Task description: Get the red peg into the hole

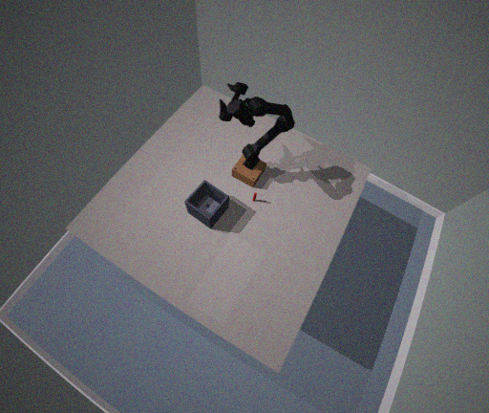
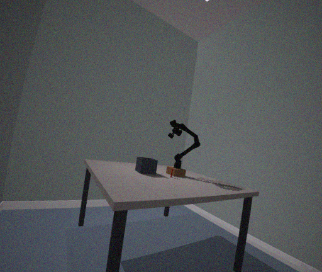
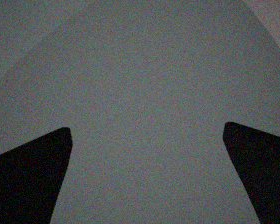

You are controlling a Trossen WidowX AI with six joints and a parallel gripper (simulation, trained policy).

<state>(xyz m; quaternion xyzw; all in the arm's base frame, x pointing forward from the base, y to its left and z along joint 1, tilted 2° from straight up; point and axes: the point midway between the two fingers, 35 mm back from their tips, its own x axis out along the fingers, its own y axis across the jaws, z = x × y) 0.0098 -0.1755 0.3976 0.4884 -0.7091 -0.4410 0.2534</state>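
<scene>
My gripper tip is 430 mm above the red peg, 330 mm to the right of it and 150 mm short of it. From my gripper tip the other things lie so: grey plate: 430 mm below, 360 mm ahead, 170 mm to the left.
</scene>
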